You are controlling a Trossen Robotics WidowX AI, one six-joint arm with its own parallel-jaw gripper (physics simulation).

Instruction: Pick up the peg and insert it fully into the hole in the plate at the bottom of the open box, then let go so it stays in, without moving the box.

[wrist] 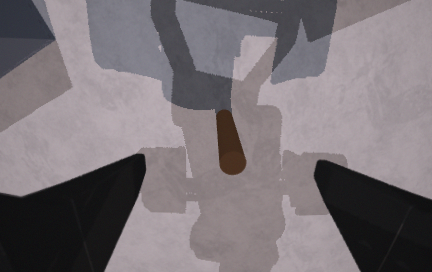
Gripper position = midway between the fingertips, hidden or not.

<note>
In view: the gripper [231, 165] and a brown peg [232, 161].
</note>
